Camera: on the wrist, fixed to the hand. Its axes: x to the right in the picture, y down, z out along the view.
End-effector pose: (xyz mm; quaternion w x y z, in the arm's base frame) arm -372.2 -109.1 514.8 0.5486 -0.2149 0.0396 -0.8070
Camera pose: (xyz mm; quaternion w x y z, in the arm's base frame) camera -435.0 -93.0 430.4 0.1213 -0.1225 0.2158 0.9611
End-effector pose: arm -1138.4 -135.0 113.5 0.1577 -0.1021 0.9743 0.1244
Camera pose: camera -1138.1 -192.4 203.2 0.0282 -0.7023 0.6506 -0.2876
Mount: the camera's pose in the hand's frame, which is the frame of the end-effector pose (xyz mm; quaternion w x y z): -20.9 -35.6 -98.1 0.6742 0.2533 0.1918 -0.6667
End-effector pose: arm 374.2 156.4 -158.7 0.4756 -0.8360 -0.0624 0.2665
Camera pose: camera 411.3 93.4 -81.3 0.7221 -0.4527 -0.4407 -0.2819
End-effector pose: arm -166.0 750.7 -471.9 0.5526 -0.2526 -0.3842 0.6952
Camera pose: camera -64.0 759.0 -501.1 0.9737 0.0925 -0.1453 0.1491
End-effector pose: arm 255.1 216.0 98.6 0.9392 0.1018 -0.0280 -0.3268
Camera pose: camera 228.7 218.7 -4.5 0.3949 0.3879 0.1464 -0.8199
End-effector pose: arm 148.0 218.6 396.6 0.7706 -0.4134 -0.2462 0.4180
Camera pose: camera 223.7 147.6 373.2 0.9501 0.0004 -0.1879 -0.2489
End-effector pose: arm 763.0 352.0 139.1 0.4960 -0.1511 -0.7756 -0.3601
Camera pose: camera 816.4 260.3 130.6 0.2814 0.6099 -0.6197 -0.4060
